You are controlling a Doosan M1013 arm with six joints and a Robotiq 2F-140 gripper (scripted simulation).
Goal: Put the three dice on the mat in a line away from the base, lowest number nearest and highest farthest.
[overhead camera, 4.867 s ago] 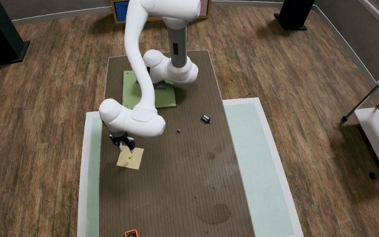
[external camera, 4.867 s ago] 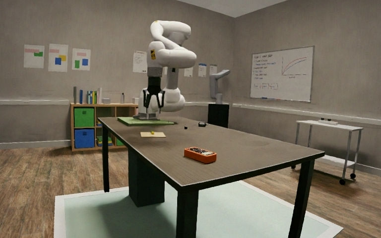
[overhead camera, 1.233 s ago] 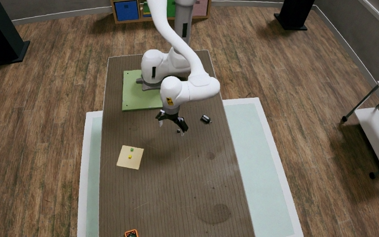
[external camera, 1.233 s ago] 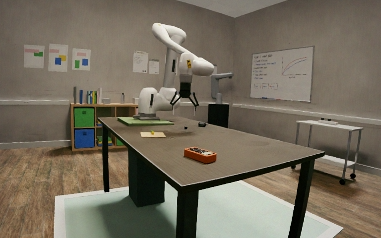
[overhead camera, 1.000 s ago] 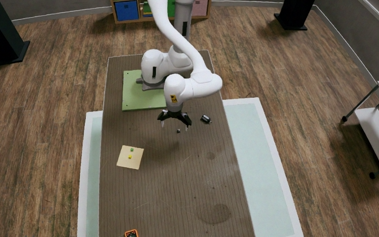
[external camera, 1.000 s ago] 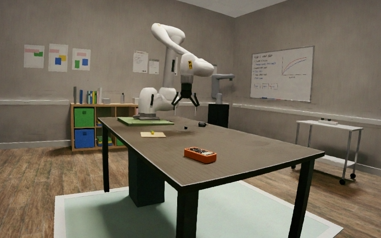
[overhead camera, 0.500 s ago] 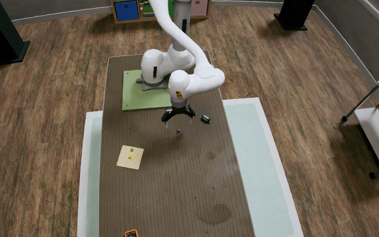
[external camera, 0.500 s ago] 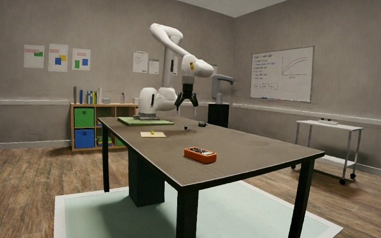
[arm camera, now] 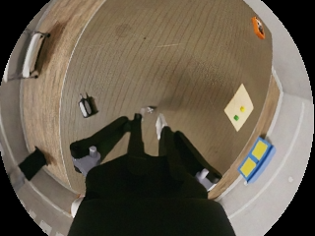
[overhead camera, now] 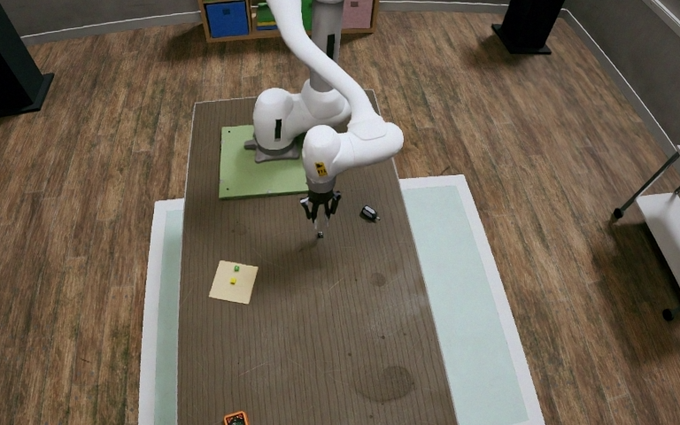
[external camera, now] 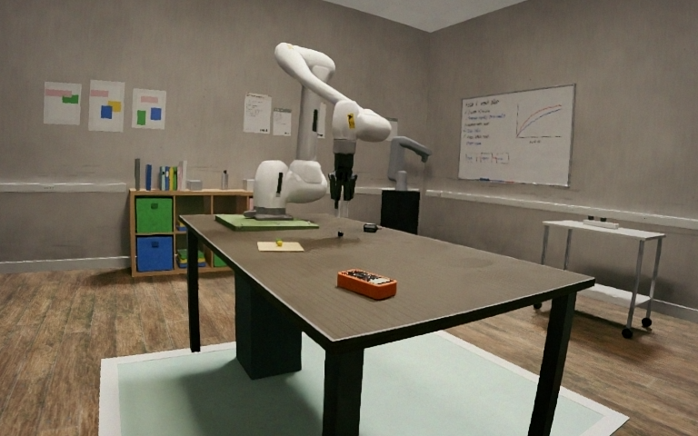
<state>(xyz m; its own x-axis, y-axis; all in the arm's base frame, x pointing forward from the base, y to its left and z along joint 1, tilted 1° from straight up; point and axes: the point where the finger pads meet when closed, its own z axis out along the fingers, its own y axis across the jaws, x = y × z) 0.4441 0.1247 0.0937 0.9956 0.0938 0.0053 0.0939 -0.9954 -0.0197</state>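
Right now my hand is 10 cm above the small dark die. Also, from my hand: yellow die 32 cm to the right, 14 cm ahead, 10 cm below; small black object 20 cm to the left, 9 cm below, 6 cm behind; green die 31 cm to the right, 10 cm below, 10 cm ahead.
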